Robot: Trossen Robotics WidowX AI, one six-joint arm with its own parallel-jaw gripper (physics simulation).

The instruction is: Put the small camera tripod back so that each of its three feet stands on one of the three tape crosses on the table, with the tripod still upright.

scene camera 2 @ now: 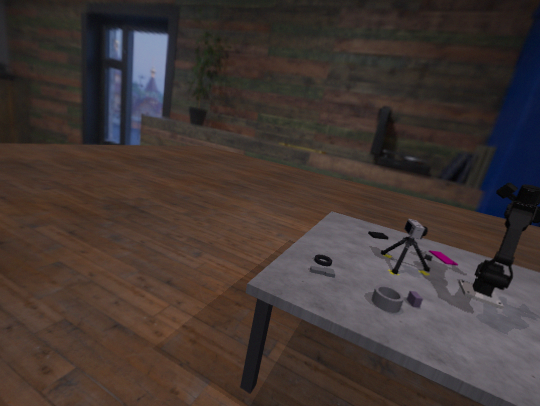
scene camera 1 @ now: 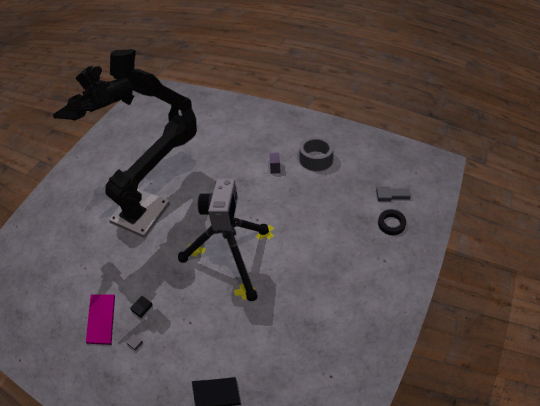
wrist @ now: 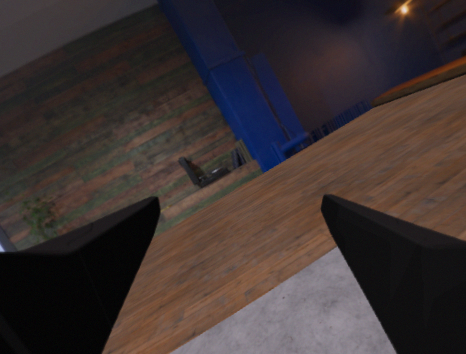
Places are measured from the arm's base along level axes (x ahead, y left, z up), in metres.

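Pixels of known places: gripper, fingertip midpoint: (scene camera 1: 59, 112) (wrist: 241, 203); arm's base, link origin: (scene camera 2: 482, 291) (scene camera 1: 132, 212).
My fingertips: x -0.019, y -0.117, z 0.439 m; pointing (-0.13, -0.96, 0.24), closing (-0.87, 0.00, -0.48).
Note:
For each thing: its top centre in the pictures, then the offset to it from my fingertips. "pt": a spot on its surface instead.
- yellow cross, surface spot: (scene camera 1: 268, 231) pt dx +0.380, dy +0.268, dz -0.445 m
- third cross, top centre: (scene camera 1: 196, 248) dx +0.252, dy +0.126, dz -0.451 m
- magenta slab, top centre: (scene camera 1: 100, 318) (scene camera 2: 443, 257) dx +0.179, dy -0.206, dz -0.444 m
- black block, top centre: (scene camera 1: 140, 305) dx +0.250, dy -0.106, dz -0.437 m
- black slab, top centre: (scene camera 1: 215, 392) (scene camera 2: 378, 234) dx +0.543, dy -0.193, dz -0.437 m
- grey ring, top centre: (scene camera 1: 316, 147) (scene camera 2: 389, 292) dx +0.347, dy +0.577, dz -0.404 m
- purple block, top centre: (scene camera 1: 274, 157) (scene camera 2: 416, 294) dx +0.262, dy +0.483, dz -0.412 m
- grey bracket, top centre: (scene camera 1: 394, 192) (scene camera 2: 322, 269) dx +0.612, dy +0.562, dz -0.437 m
- black ring, top centre: (scene camera 1: 392, 220) (scene camera 2: 323, 258) dx +0.651, dy +0.462, dz -0.437 m
The small black tripod (scene camera 1: 239, 260) (scene camera 2: 402, 256) stands upright, carrying a light camera (scene camera 1: 223, 206) (scene camera 2: 414, 229). In scene camera 1, its back right foot (scene camera 1: 263, 229) is over a yellow cross (scene camera 1: 270, 231). Its front foot (scene camera 1: 251, 295) is at the right edge of another cross (scene camera 1: 241, 291). Its left foot (scene camera 1: 183, 257) is beside the third cross (scene camera 1: 198, 251), off to the left. My gripper (scene camera 1: 60, 115) (wrist: 241, 203) is open and empty, raised at the table's far left, well away from the tripod. The tripod does not show in the wrist view.
A magenta slab (scene camera 1: 100, 320) (scene camera 2: 443, 257), a black block (scene camera 1: 141, 306) and a black slab (scene camera 1: 216, 391) (scene camera 2: 378, 235) lie on the table. A grey ring (scene camera 1: 316, 161) (scene camera 2: 387, 302), purple block (scene camera 1: 275, 163) (scene camera 2: 414, 299), grey bracket (scene camera 1: 393, 193) and black ring (scene camera 1: 382, 222) lie across from them.

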